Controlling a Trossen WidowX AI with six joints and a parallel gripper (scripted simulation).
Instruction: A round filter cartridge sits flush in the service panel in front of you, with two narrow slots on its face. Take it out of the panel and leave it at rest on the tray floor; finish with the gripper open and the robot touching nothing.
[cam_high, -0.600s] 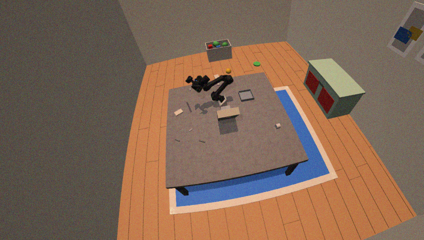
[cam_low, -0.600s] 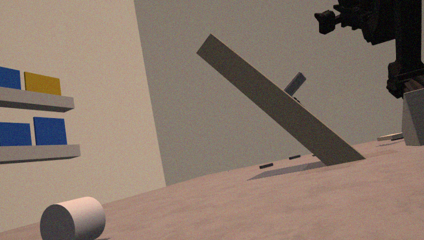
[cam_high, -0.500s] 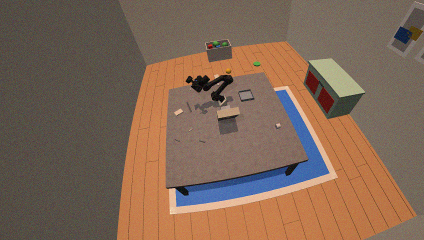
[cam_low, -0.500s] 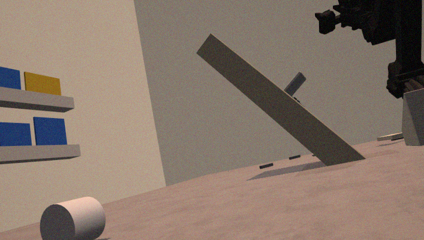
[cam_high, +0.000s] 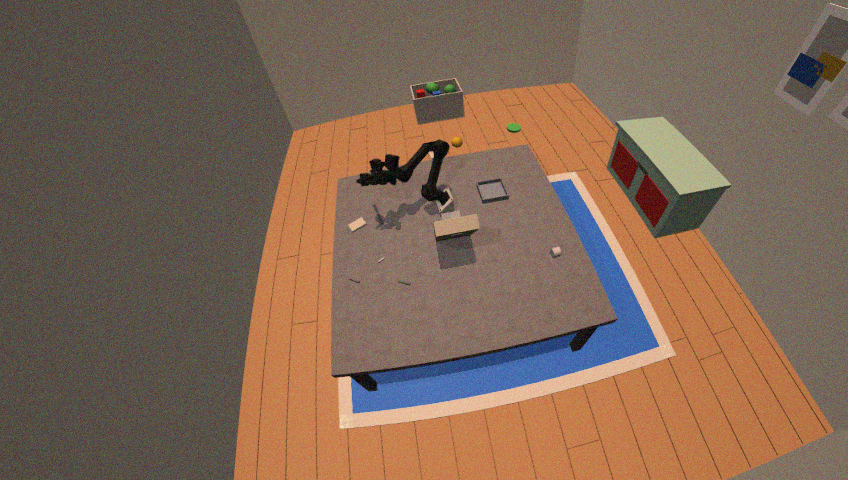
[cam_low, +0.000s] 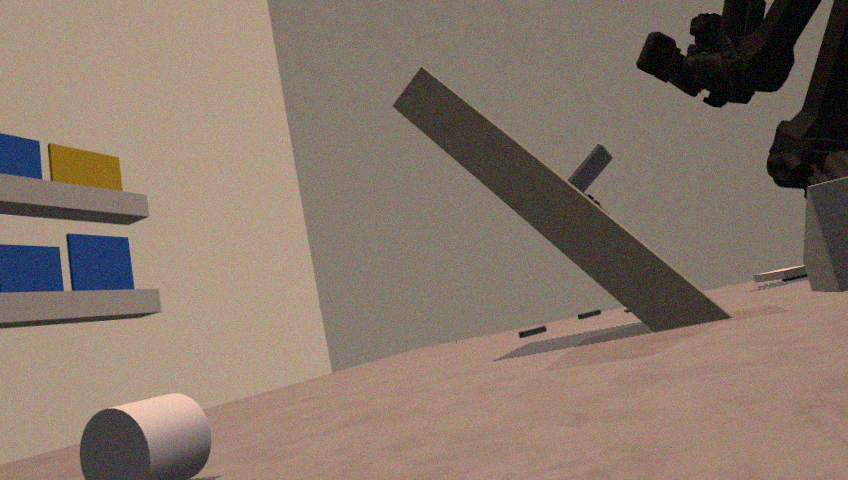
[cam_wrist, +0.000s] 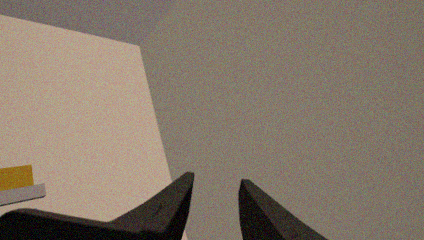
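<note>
Right now the filter cartridge is 34 cm to the left of my gripper tip, 29 cm ahead of it and 15 cm below it. The rest, counted from my gripper tip: service panel (35 cm to the left, 24 cm ahead, 23 cm below); then tray (69 cm to the left, 40 cm below, 7 cm behind).
</note>
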